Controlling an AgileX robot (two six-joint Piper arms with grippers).
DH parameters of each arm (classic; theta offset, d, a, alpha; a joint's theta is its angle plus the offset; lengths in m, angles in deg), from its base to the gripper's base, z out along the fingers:
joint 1: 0 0.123 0 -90
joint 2: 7.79 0 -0.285 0
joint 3: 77.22 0 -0.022 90
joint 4: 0 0.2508 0 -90
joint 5: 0 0 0.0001 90
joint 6: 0 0.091 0 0
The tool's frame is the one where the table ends.
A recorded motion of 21 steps. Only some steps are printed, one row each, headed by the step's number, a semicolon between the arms.
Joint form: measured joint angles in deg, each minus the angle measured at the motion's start. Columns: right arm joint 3, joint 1, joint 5, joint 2, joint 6, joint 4; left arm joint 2, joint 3, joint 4, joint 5, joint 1, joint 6.
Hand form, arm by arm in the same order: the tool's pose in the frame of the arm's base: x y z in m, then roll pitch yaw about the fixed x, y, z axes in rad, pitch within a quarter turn. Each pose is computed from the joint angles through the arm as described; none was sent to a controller.
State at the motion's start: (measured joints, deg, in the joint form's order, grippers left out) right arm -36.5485 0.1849 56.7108 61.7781 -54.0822 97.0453; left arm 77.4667 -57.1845 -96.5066 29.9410 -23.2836 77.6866
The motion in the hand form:
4: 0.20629 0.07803 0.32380 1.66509 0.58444 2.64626; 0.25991 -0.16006 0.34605 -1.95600 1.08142 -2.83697
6: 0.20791 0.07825 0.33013 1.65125 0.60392 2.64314; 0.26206 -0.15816 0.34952 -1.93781 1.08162 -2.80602
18: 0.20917 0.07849 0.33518 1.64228 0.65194 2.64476; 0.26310 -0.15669 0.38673 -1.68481 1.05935 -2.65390
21: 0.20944 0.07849 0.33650 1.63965 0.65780 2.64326; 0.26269 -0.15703 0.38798 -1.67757 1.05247 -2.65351
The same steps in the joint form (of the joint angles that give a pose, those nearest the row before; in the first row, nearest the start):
4: -3.65 0.00 2.13 3.24 0.00 -0.13; 0.00 0.00 0.00 -0.67 0.00 -0.78
6: -4.95 0.00 2.41 3.35 -0.09 -0.13; 0.00 -0.63 0.00 -1.06 0.39 -1.32
18: -6.02 0.00 2.68 3.48 -2.02 -0.18; 0.00 -6.81 0.13 5.77 2.45 -6.72
21: -6.28 0.00 2.68 3.48 -2.13 -0.18; 0.00 -7.03 0.27 6.13 2.45 -7.36

